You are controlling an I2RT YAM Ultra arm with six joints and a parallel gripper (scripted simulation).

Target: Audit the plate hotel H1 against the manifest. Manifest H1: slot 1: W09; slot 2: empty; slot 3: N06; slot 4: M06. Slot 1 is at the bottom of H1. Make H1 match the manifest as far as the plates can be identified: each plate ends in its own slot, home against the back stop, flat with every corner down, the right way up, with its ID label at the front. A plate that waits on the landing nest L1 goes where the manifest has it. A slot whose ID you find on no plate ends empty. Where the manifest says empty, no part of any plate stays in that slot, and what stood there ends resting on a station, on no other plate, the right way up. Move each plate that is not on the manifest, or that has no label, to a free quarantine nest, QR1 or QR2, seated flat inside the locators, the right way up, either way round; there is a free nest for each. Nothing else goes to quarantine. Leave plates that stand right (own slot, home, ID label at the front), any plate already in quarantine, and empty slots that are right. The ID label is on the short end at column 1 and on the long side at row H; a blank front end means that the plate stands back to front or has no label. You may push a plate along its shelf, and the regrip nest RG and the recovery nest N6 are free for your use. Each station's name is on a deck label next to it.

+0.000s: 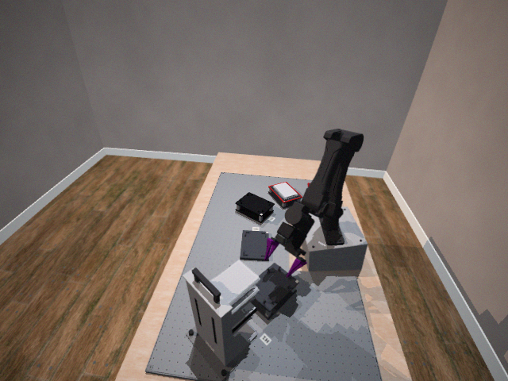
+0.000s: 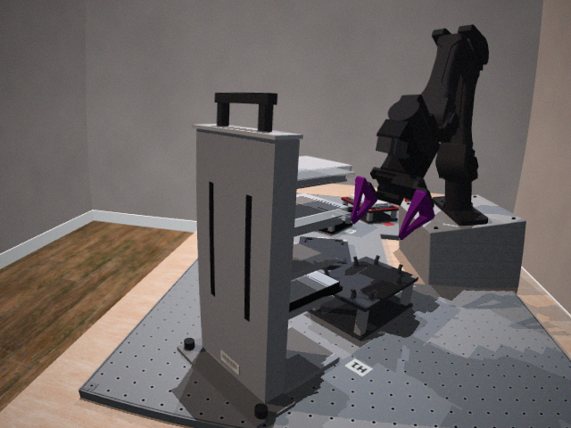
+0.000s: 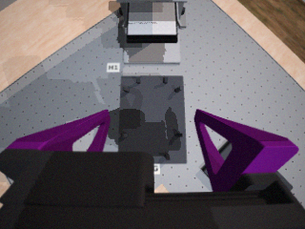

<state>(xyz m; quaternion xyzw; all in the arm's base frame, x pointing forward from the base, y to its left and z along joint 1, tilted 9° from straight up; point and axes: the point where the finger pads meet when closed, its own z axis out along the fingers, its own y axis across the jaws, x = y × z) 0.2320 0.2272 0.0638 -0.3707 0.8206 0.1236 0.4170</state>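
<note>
My gripper is now 14 cm to the right of the dark plate, 14 cm short of it and 5 cm above it. Round my hand: plate hotel H1: 20 cm to the left, 19 cm ahead; then black raised nest: 47 cm to the right, 11 cm below, 8 cm ahead; then h1 deck label: 17 cm to the left, 15 cm below, 3 cm ahead.
</note>
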